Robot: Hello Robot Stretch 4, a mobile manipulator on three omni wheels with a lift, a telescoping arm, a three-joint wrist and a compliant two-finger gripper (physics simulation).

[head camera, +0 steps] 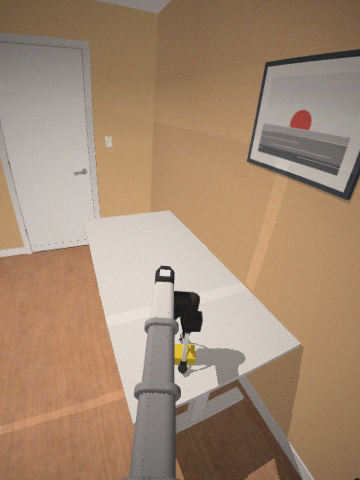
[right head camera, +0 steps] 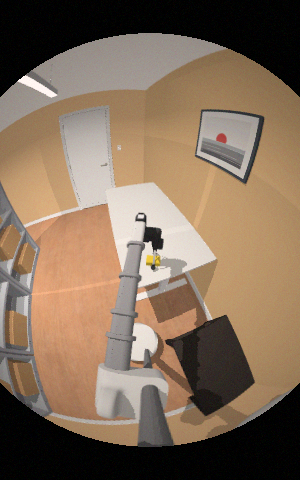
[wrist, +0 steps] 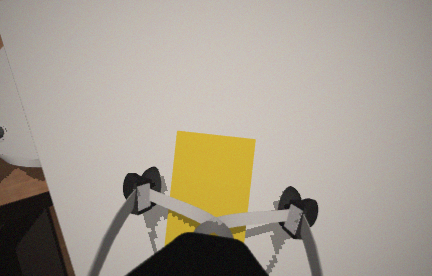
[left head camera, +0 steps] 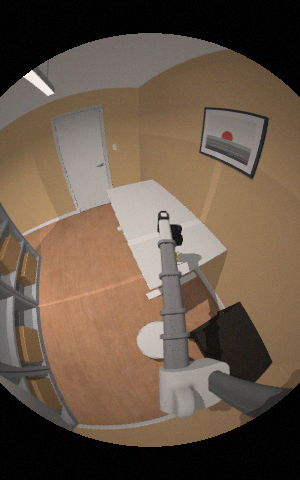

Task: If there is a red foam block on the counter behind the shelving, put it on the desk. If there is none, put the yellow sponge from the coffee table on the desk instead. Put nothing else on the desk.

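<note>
The yellow sponge lies flat on the white desk, near the desk's near end. My gripper is open low over the sponge. In the wrist view its two fingertips stand apart on either side of the sponge, with a gap on each side. The near part of the sponge is hidden behind the gripper body. No red foam block and no counter show in these views.
Grey shelving with brown boxes stands at the left. A dark, flat piece of furniture and a round white object are on the near side of the desk. A wall runs along the desk's right side.
</note>
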